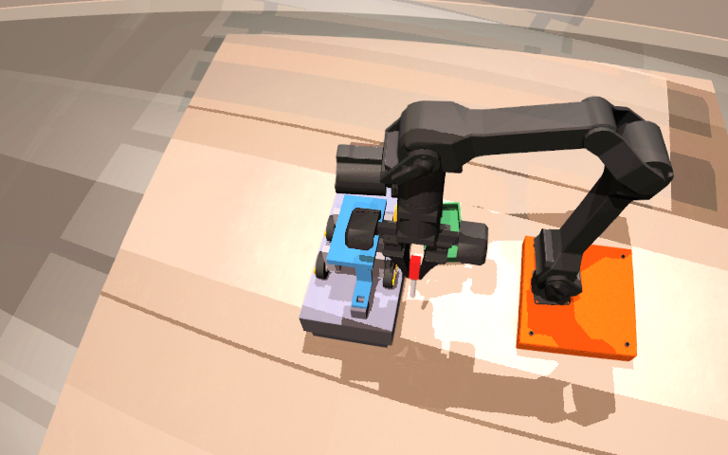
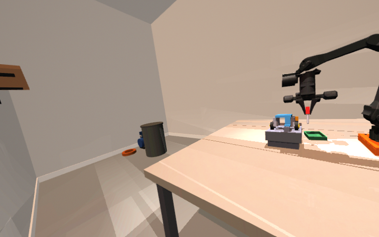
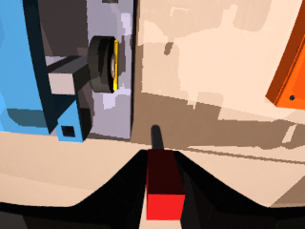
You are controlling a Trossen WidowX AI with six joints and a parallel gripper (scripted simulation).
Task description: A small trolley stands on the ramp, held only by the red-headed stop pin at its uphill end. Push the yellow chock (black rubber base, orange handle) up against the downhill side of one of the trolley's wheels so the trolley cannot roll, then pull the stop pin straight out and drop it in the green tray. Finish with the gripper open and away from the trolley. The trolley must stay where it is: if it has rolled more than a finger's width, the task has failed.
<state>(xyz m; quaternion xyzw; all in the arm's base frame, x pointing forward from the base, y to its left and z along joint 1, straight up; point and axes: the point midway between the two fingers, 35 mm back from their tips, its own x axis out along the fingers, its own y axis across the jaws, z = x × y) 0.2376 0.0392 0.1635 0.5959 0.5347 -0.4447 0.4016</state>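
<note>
Right now my gripper tip is 5 cm past the green tray, 17 cm to the left of it and 17 cm above it. Also, from my gripper tip: grey ramp: 9 cm ahead, 8 cm to the right, 12 cm below; blue-topped trolley: 9 cm ahead, 8 cm to the right, 5 cm below; red-headed stop pin: right at my gripper tip.
</note>
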